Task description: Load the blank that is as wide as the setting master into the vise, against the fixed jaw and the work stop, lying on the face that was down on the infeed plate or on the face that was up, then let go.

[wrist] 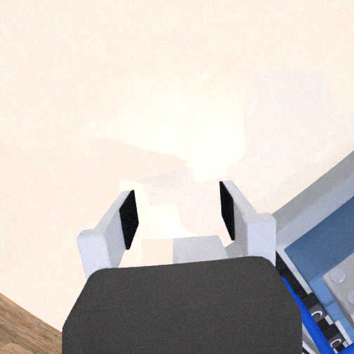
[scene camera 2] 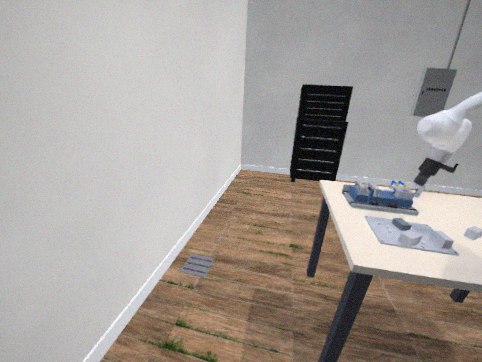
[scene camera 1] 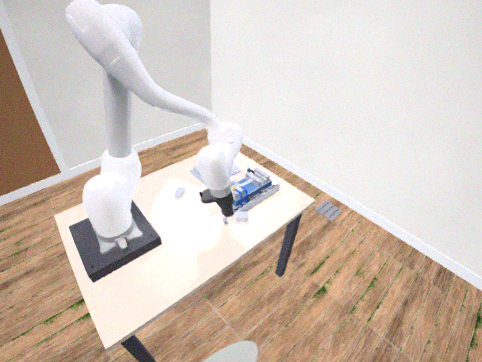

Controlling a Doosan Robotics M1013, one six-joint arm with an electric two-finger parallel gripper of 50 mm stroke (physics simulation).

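Frame: origin at the arm's base, x ahead, y left, z up, level; centimetres.
Seen in the pictures: gripper, fingertip midpoint: (scene camera 2: 415, 196) (scene camera 1: 225, 218); arm's base at its link origin: (scene camera 1: 117, 231).
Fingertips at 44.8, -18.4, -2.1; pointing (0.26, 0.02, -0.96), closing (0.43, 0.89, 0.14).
Pixels of each thing's top centre, then the offset from my fingertips to it, as dx, dy, dz. "spot": a spot on its surface instead.
- light grey block at its top centre: (scene camera 1: 242, 214) +7.6, -2.6, +0.6
- blue vise at its top centre: (scene camera 1: 249, 179) (scene camera 2: 381, 185) +21.7, +10.5, +6.9
- infeed plate at a spot on its surface: (scene camera 2: 382, 231) spot: +27.7, +39.9, -2.2
- dark block at its top centre: (scene camera 2: 402, 221) +19.2, +33.6, +0.3
- light block at its top centre: (scene camera 1: 179, 190) (scene camera 2: 476, 229) -9.0, +29.9, +0.6
- grey rail at its top centre: (scene camera 1: 260, 195) +22.5, +1.6, +2.0
My gripper (scene camera 1: 226, 219) (scene camera 2: 419, 191) (wrist: 178, 202) is open and empty, above the table beside the vise. A light grey block (scene camera 1: 242, 216) (wrist: 200, 249) lies on the table by the vise's end; in the wrist view it shows low between the fingers, partly hidden by the gripper body. The blue vise (scene camera 1: 257, 188) (scene camera 2: 384, 198) (wrist: 320, 240) has grey jaws. The infeed plate (scene camera 1: 199, 173) (scene camera 2: 382, 231) bears a dark block (scene camera 2: 401, 223) and two light grey blocks (scene camera 2: 410, 239) (scene camera 2: 444, 240). Another light block (scene camera 1: 179, 192) (scene camera 2: 473, 232) lies on the table. I cannot tell which block is the setting master.
Blue hoses (scene camera 1: 241, 195) (wrist: 307, 317) with yellow ends stand at the vise's near end. A grey rail (scene camera 1: 260, 199) (wrist: 314, 197) runs along the vise. The robot's black base plate (scene camera 1: 92, 262) sits at the table's other end. The arm partly hides the infeed plate in scene camera 1.
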